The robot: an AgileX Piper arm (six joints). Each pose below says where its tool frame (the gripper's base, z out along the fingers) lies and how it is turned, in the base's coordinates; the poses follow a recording.
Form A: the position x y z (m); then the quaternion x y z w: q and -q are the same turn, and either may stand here.
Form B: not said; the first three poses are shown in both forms.
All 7 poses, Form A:
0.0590 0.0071 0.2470 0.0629 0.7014 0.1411 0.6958
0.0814 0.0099 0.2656 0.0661 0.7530 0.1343 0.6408
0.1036 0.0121 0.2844 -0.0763 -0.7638 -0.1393 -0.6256
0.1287 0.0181 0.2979 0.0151 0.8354 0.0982 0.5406
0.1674 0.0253 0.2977 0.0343 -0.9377 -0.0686 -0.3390
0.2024 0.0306 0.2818 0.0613 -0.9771 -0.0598 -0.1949
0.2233 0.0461 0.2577 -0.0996 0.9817 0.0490 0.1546
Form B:
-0.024 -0.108 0.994 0.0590; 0.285 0.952 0.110 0.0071; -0.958 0.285 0.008 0.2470; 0 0 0 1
-0.170 -0.073 0.983 0.0814; 0.272 0.955 0.118 0.0099; -0.947 0.287 -0.143 0.2656; 0 0 0 1
-0.206 -0.058 0.977 0.1036; 0.291 0.950 0.117 0.0121; -0.934 0.308 -0.178 0.2844; 0 0 0 1
-0.415 -0.081 0.906 0.1287; 0.131 0.980 0.148 0.0181; -0.900 0.180 -0.396 0.2979; 0 0 0 1
-0.768 -0.111 0.631 0.1674; -0.018 0.988 0.152 0.0253; -0.640 0.105 -0.761 0.2977; 0 0 0 1
-0.917 -0.143 0.374 0.2024; -0.096 0.985 0.141 0.0306; -0.388 0.093 -0.917 0.2818; 0 0 0 1
-0.932 -0.211 0.294 0.2233; -0.180 0.975 0.127 0.0461; -0.313 0.065 -0.947 0.2577; 0 0 0 1

